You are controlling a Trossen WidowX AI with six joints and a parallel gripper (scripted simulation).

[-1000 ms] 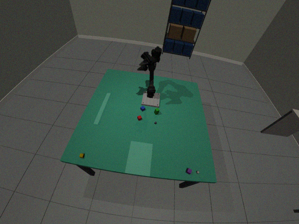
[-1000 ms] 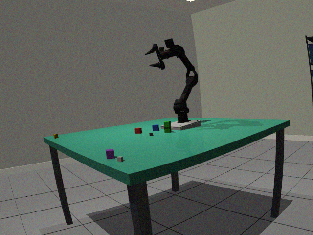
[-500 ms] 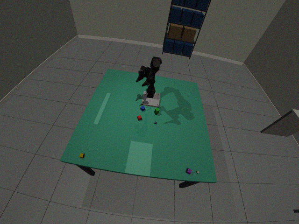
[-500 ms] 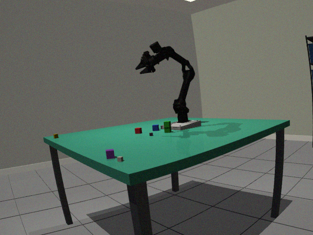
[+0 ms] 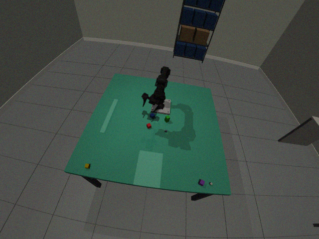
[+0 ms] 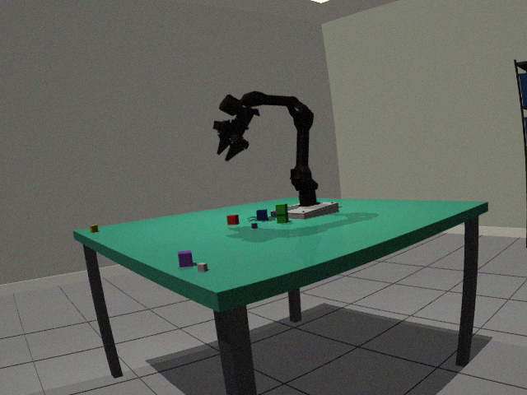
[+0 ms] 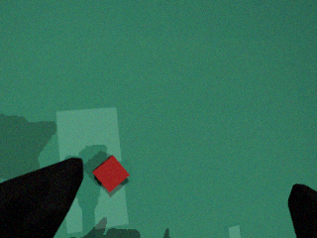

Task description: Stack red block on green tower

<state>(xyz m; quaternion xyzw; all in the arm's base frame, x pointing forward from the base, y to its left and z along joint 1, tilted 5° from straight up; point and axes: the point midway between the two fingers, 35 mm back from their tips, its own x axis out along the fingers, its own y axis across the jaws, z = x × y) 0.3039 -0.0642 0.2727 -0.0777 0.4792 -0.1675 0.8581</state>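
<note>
Right now the red block is 10 mm behind my gripper tip, 20 mm to the left of it and 230 mm below it. Also, from my gripper tip: yellow block 460 mm ahead, 370 mm to the right, 240 mm below; small dark cube 180 mm to the left, 240 mm below; blue block 140 mm behind, 30 mm to the left, 230 mm below.
</note>
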